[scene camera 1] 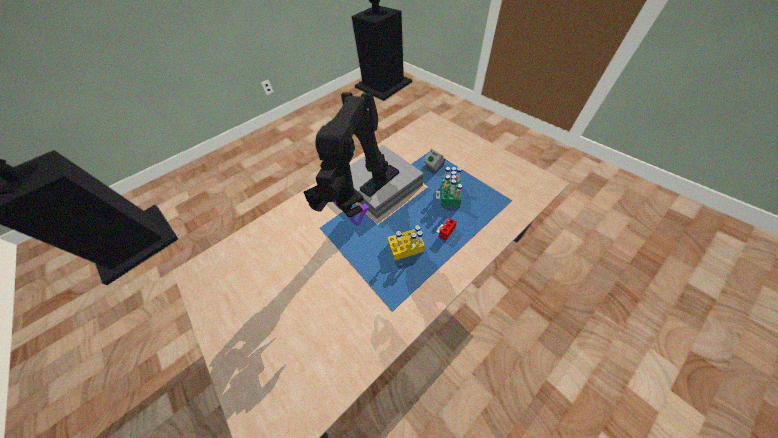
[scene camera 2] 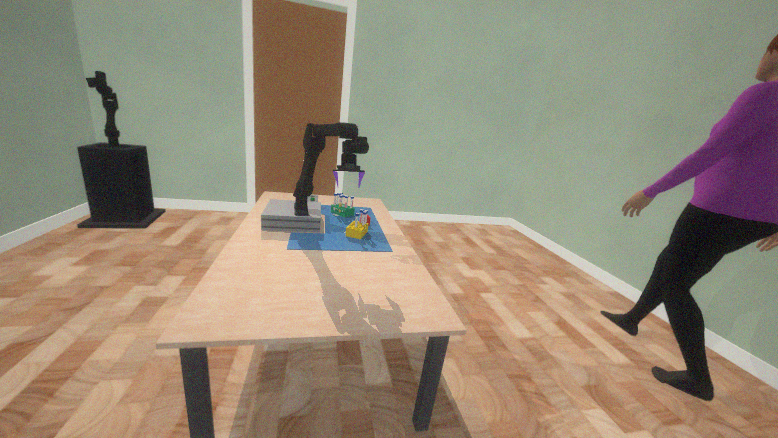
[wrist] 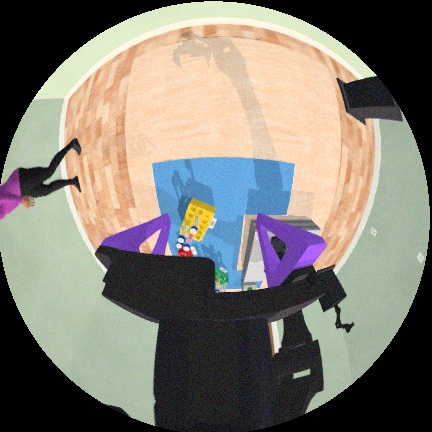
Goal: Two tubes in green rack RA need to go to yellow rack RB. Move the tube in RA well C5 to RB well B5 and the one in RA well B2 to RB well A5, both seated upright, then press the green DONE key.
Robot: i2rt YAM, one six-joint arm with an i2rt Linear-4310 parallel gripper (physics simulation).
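Seen in the pictures: gripper, fingertip midpoint: [scene camera 1: 349,216] [scene camera 2: 348,187] [wrist: 212,217]; arm's base, link origin: [scene camera 1: 380,180] [scene camera 2: 301,209].
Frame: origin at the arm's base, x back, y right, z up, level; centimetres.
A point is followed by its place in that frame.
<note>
The green rack [scene camera 1: 450,201] [scene camera 2: 342,211] [wrist: 221,276] stands on the blue mat and holds several upright tubes with blue-and-white caps. The yellow rack [scene camera 1: 405,252] @[x -32.3, y 18.9, z -3.4 cm] [scene camera 2: 356,232] @[x -27.4, y 21.5, z -4.7 cm] [wrist: 202,206] @[x -26.0, y 20.6, z -4.7 cm] holds several capped tubes toward one end and shows empty wells at the other. Well labels are too small to read. My gripper [scene camera 1: 353,212] @[x -19.6, y 30.1, z 21.2 cm] [scene camera 2: 348,186] @[x -19.6, y 30.1, z 21.2 cm] [wrist: 212,217] @[x -19.6, y 30.1, z 21.2 cm] is open and empty, fingers pointing down, high above the mat on the arm-base side, apart from both racks. The green DONE key [scene camera 1: 430,158] @[x -8.1, y -27.2, z -1.2 cm] [scene camera 2: 313,199] @[x -8.6, y -26.9, z -1.5 cm] [wrist: 250,288] @[x -7.6, y -26.9, z -1.5 cm] sits on a small grey box behind the green rack.
A small red block [scene camera 1: 447,229] @[x -38.3, y 0.0, z -3.1 cm] [scene camera 2: 368,220] @[x -38.6, y 2.1, z -4.8 cm] [wrist: 185,253] @[x -36.3, y 1.1, z -3.2 cm] with holes lies between the racks on the mat [scene camera 1: 391,288] @[x -36.7, y 32.0, z -8.0 cm] [scene camera 2: 304,243] @[x -1.0, y 27.5, z -8.0 cm] [wrist: 225,175] @[x -17.6, y 29.4, z -8.0 cm]. The arm stands on a grey platform [scene camera 1: 405,174] @[x -6.5, y -10.5, z 0.0 cm] [scene camera 2: 291,223] @[x 5.0, y 11.4, z -3.9 cm]. A person [scene camera 2: 729,146] in purple is right of the table.
</note>
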